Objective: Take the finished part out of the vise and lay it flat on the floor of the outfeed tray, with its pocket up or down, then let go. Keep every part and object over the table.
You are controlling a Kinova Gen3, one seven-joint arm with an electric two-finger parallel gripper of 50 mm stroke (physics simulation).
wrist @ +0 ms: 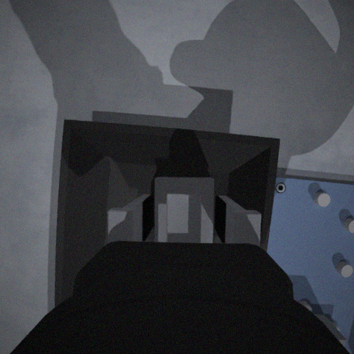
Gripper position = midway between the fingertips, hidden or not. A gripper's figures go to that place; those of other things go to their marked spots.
My gripper (183, 210): 0.18 m from the lens. A finished part (184, 206): 0.18 m from the lens.
